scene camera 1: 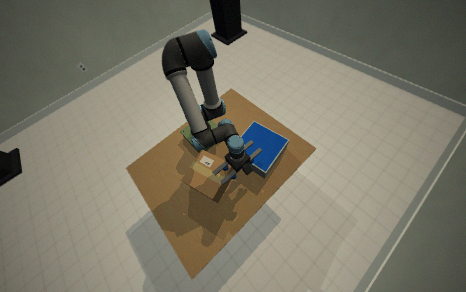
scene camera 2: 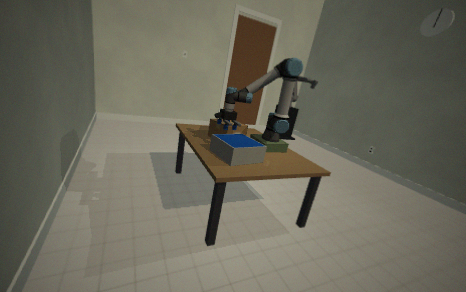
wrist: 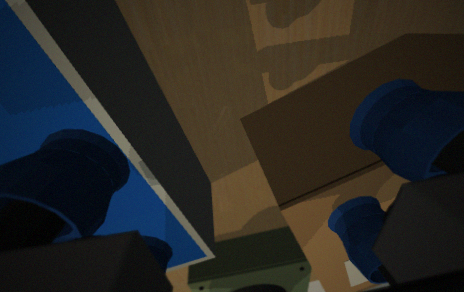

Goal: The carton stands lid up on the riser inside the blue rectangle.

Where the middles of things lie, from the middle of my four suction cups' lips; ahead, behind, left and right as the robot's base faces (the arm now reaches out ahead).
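There is the brown cardboard carton (scene camera 1: pixel 199 176), and it sits 90 mm below my suction cup. Counted from that same suction cup, the carton is also 170 mm to the right and 100 mm behind.
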